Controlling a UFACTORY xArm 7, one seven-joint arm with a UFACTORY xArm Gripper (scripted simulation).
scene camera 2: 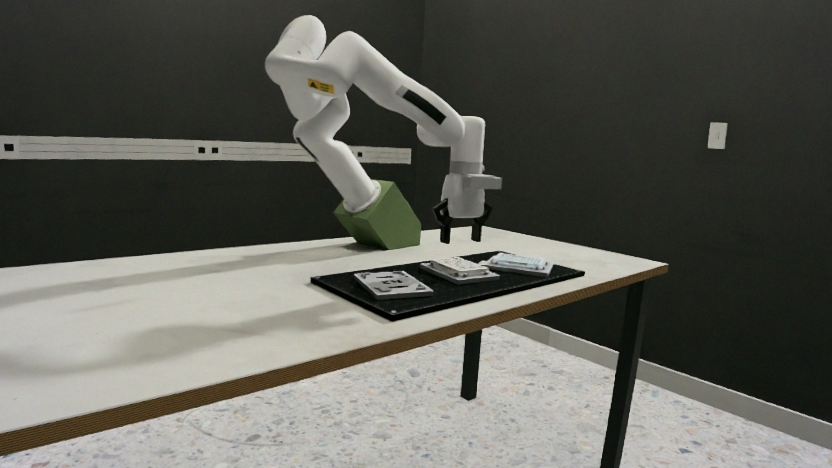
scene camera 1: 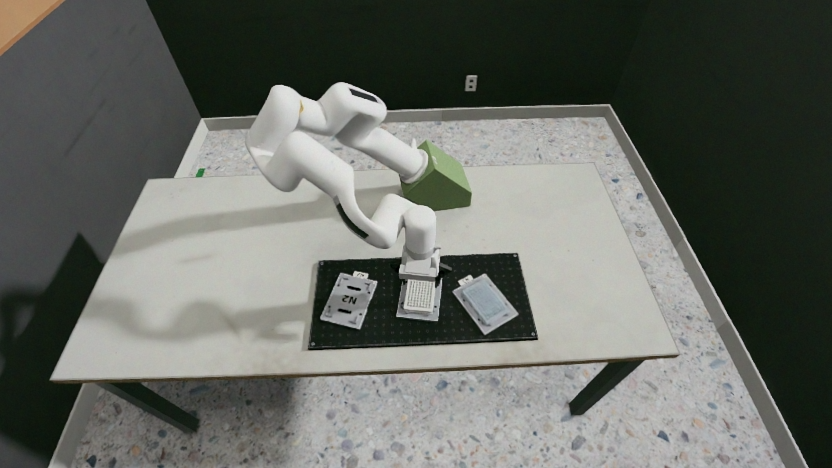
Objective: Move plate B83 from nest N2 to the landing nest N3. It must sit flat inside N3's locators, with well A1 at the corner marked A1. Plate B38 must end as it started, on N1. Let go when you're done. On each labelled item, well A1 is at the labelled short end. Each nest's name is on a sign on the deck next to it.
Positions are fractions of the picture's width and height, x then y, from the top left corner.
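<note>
A bluish plate (scene camera 1: 0.59, 0.66) is visible in the scene, and so is the gripper (scene camera 2: 0.55, 0.52).
</note>
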